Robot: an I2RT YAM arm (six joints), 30 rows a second.
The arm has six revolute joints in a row. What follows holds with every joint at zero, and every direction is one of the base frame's.
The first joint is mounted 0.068 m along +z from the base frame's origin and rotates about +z.
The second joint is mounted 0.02 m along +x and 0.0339 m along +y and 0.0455 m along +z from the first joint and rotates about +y.
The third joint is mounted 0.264 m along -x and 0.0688 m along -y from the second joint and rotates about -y.
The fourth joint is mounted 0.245 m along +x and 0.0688 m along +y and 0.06 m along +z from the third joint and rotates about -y.
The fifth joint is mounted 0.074 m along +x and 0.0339 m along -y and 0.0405 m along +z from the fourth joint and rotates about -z.
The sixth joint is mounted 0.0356 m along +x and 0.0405 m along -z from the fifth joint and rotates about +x.
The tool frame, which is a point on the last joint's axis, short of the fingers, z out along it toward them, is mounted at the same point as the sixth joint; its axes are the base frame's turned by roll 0, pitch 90 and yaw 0 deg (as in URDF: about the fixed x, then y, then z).
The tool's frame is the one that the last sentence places.
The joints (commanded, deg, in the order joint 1, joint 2, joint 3, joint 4, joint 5, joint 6), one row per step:
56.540 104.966 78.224 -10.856 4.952 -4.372
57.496 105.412 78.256 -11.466 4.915 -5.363
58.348 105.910 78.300 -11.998 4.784 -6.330
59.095 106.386 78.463 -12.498 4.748 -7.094
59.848 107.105 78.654 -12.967 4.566 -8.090
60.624 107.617 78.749 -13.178 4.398 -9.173
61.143 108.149 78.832 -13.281 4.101 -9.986
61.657 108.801 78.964 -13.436 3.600 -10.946
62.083 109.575 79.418 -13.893 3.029 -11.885
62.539 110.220 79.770 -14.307 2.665 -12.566
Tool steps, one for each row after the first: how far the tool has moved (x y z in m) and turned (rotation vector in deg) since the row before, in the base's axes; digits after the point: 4 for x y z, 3 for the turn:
-0.0057 0.0042 -0.0039 -1.341 -0.029 1.594
-0.0051 0.0039 -0.0040 -1.258 0.004 1.561
-0.0043 0.0036 -0.0031 -1.040 -0.024 1.264
-0.0042 0.0041 -0.0047 -1.249 0.004 1.541
-0.0046 0.0038 -0.0034 -0.963 -0.249 1.620
-0.0030 0.0030 -0.0034 -0.729 -0.051 1.284
-0.0030 0.0032 -0.0041 -0.822 0.038 1.533
-0.0022 0.0034 -0.0036 -0.867 0.142 1.486
-0.0025 0.0030 -0.0032 -0.763 0.139 1.192

